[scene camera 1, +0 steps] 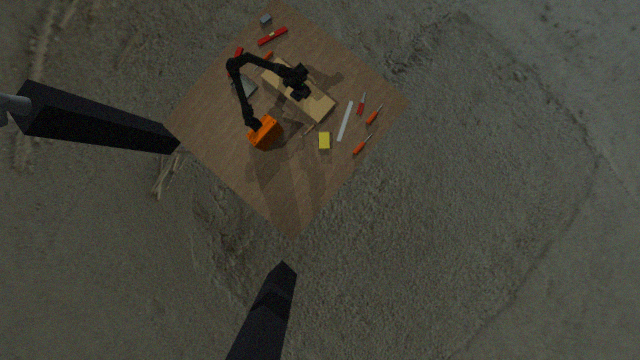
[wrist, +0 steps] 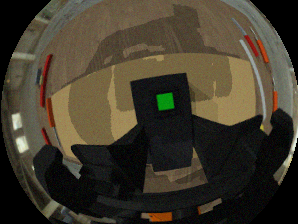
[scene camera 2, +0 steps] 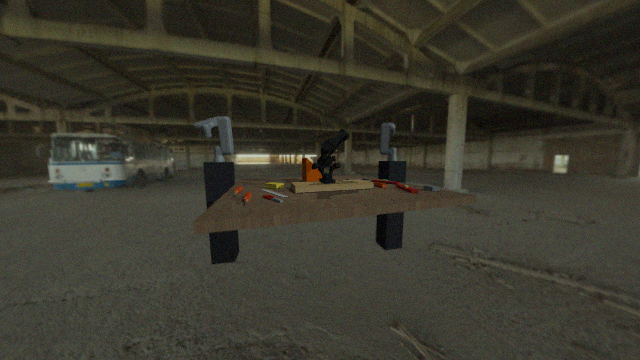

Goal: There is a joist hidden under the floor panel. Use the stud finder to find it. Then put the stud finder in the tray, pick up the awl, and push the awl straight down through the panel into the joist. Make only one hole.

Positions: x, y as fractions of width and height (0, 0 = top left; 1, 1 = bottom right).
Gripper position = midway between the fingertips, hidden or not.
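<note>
A stud finder (wrist: 0.57, 0.60) is visible, together with the gripper (wrist: 0.56, 0.53).
</note>
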